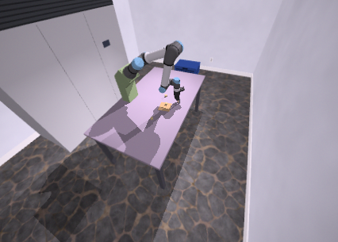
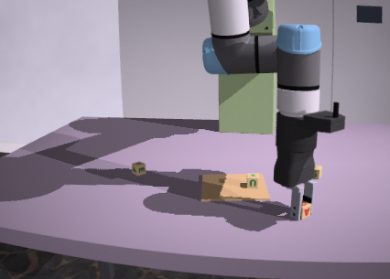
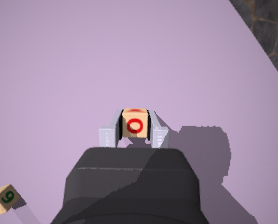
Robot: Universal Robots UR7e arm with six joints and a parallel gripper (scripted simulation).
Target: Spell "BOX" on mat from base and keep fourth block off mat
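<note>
Now: the mat 17 cm to the right of my hand, 8 cm behind it and 2 cm below it.
</note>
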